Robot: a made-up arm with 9 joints. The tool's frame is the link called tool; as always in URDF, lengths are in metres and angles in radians.
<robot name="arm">
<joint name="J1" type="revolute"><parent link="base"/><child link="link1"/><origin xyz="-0.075 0.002 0.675" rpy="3.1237 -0.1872 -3.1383"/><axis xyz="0 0 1"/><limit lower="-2.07" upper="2.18"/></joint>
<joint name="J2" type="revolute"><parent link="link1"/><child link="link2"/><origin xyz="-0.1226 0.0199 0.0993" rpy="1.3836 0 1.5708"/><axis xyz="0 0 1"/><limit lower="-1.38" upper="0.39"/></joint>
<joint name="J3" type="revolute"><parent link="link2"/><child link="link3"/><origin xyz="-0.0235 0.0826 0.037" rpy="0.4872 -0.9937 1.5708"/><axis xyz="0 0 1"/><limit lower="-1.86" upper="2.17"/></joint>
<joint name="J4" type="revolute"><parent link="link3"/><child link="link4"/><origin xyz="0.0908 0.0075 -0.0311" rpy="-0.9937 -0.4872 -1.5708"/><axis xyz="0 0 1"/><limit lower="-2.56" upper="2.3"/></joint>
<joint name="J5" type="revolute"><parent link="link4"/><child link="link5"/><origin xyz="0.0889 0.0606 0.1" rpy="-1.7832 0.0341 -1.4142"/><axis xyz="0 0 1"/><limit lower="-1.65" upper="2.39"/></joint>
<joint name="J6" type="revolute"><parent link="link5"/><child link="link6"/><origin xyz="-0.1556 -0.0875 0.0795" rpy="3.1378 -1.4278 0"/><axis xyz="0 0 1"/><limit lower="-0.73" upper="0.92"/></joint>
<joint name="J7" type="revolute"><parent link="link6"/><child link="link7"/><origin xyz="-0.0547 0.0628 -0.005" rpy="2.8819 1.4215 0"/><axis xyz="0 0 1"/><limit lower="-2.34" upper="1.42"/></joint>
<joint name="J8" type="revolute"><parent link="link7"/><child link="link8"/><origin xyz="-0.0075 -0.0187 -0.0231" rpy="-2.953 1.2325 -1.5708"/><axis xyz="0 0 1"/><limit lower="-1.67" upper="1.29"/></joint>
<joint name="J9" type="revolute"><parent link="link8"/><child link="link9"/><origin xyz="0.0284 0.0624 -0.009" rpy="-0.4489 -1.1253 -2.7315"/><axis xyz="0 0 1"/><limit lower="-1.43" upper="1.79"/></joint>
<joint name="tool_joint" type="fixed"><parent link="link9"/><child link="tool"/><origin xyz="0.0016 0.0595 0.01" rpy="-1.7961 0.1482 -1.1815"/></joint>
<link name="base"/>
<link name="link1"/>
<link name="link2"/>
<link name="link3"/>
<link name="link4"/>
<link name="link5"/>
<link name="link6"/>
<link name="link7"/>
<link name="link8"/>
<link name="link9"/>
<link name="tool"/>
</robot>
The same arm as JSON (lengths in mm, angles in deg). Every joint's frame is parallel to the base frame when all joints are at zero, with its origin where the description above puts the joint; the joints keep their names.
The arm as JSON. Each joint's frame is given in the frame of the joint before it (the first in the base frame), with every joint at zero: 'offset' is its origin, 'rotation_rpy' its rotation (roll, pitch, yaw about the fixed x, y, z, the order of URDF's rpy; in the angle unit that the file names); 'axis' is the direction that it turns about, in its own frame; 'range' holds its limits. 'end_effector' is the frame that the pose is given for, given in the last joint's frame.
{
  "length_unit": "mm",
  "angle_unit": "deg",
  "chain": [
    {
      "id": "J1",
      "offset": [
        -75.0,
        2.0,
        675.0
      ],
      "rotation_rpy": [
        0.0,
        0.0,
        0.0
      ],
      "axis": [
        -0.186096,
        0.0173,
        -0.982379
      ],
      "range": [
        -118.6,
        124.9
      ]
    },
    {
      "id": "J2",
      "offset": [
        102.0,
        22.0,
        -120.0
      ],
      "rotation_rpy": [
        0.0,
        0.0,
        0.0
      ],
      "axis": [
        -1.0,
        0.0,
        0.0
      ],
      "range": [
        -79.07,
        22.35
      ]
    },
    {
      "id": "J3",
      "offset": [
        -37.0,
        -22.0,
        -83.0
      ],
      "rotation_rpy": [
        0.0,
        0.0,
        0.0
      ],
      "axis": [
        -0.482079,
        0.45508,
        0.748667
      ],
      "range": [
        -106.57,
        124.33
      ]
    },
    {
      "id": "J4",
      "offset": [
        -63.0,
        -20.0,
        -70.0
      ],
      "rotation_rpy": [
        0.0,
        0.0,
        0.0
      ],
      "axis": [
        -1.0,
        0.0,
        0.0
      ],
      "range": [
        -146.68,
        131.78
      ]
    },
    {
      "id": "J5",
      "offset": [
        -100.0,
        90.0,
        -59.0
      ],
      "rotation_rpy": [
        0.0,
        0.0,
        0.0
      ],
      "axis": [
        0.210699,
        0.967094,
        -0.142599
      ],
      "range": [
        -94.54,
        136.94
      ]
    },
    {
      "id": "J6",
      "offset": [
        -74.0,
        74.0,
        -165.0
      ],
      "rotation_rpy": [
        0.0,
        0.0,
        0.0
      ],
      "axis": [
        0.0,
        0.0001,
        1.0
      ],
      "range": [
        -41.83,
        52.71
      ]
    },
    {
      "id": "J7",
      "offset": [
        -73.0,
        -40.0,
        -5.0
      ],
      "rotation_rpy": [
        0.0,
        0.0,
        0.0
      ],
      "axis": [
        0.0469,
        -0.988509,
        -0.143701
      ],
      "range": [
        -134.07,
        81.36
      ]
    },
    {
      "id": "J8",
      "offset": [
        -20.0,
        21.0,
        10.0
      ],
      "rotation_rpy": [
        0.0,
        0.0,
        0.0
      ],
      "axis": [
        0.915782,
        0.388192,
        -0.103198
      ],
      "range": [
        -95.68,
        73.91
      ]
    },
    {
      "id": "J9",
      "offset": [
        -10.0,
        18.0,
        66.0
      ],
      "rotation_rpy": [
        0.0,
        0.0,
        0.0
      ],
      "axis": [
        0.0,
        1.0,
        -0.0001
      ],
      "range": [
        -81.93,
        102.56
      ]
    }
  ],
  "end_effector": {
    "offset": [
      -17.0,
      10.0,
      -57.0
    ],
    "rotation_rpy": [
      176.91,
      -48.83,
      -12.96
    ]
  }
}

